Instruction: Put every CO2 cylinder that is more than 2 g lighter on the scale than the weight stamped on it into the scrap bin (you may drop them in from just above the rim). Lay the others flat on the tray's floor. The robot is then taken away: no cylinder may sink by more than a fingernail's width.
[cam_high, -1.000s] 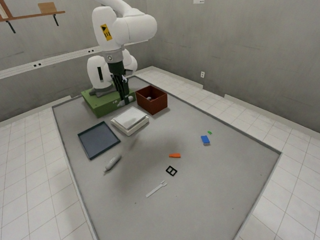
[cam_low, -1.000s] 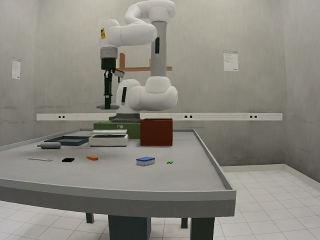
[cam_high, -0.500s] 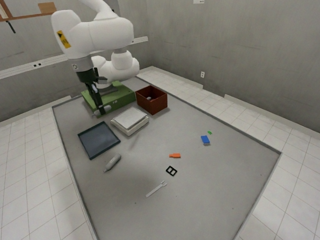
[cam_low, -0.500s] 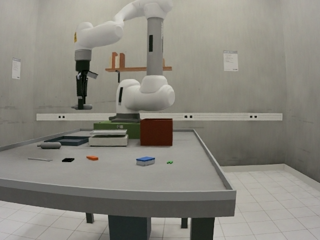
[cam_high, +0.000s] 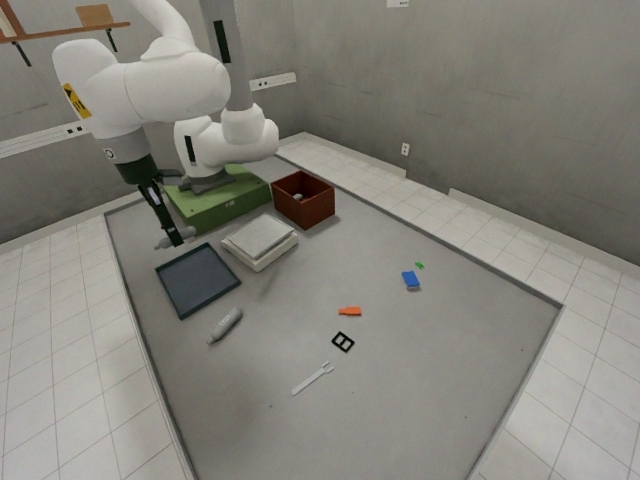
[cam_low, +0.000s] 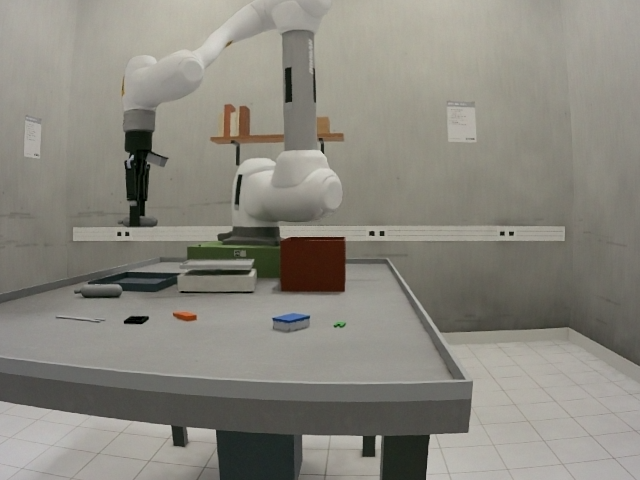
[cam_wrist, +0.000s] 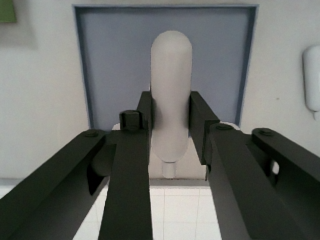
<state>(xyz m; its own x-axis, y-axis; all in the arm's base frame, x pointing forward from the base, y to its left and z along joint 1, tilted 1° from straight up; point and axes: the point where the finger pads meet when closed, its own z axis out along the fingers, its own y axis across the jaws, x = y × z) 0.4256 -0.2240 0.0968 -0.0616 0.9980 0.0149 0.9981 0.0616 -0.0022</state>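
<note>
The dark blue tray lies 180 mm below my hand. From my hand the other things lie so: grey CO2 cylinder 150 mm behind, 430 mm to the left, 170 mm below; white scale 230 mm to the left, 150 mm below; scale plate 10 mm ahead, 230 mm to the left, 130 mm below.
</note>
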